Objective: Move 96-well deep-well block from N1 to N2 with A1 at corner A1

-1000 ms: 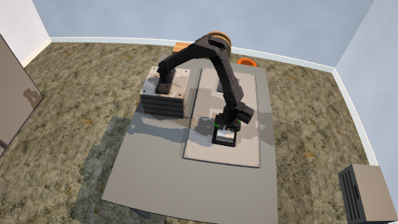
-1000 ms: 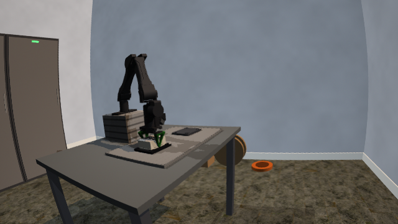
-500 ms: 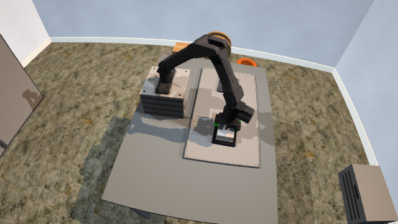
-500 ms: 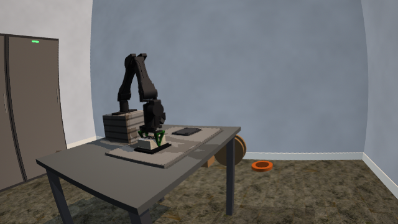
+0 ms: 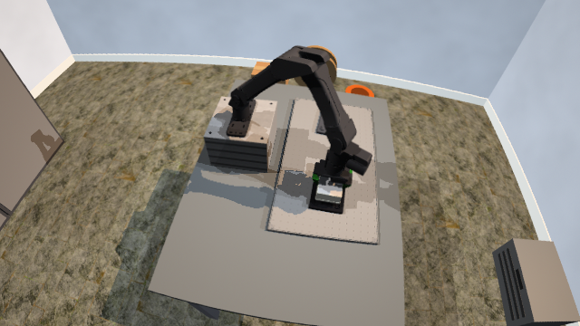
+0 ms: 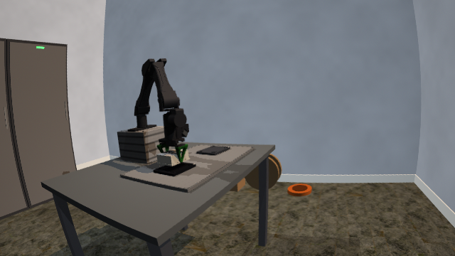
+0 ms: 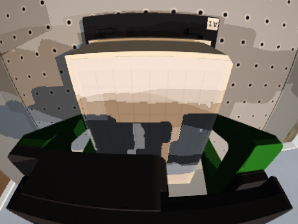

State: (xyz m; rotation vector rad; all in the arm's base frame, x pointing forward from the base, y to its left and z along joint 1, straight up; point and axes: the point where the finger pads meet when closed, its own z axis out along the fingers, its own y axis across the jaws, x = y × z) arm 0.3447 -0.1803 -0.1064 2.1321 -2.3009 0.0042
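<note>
Now: the nest N1 4 cm below my hand. Also, from my hand: deep-well block: 1 cm above; nest N2: 37 cm to the left, 4 cm below, 1 cm ahead.
</note>
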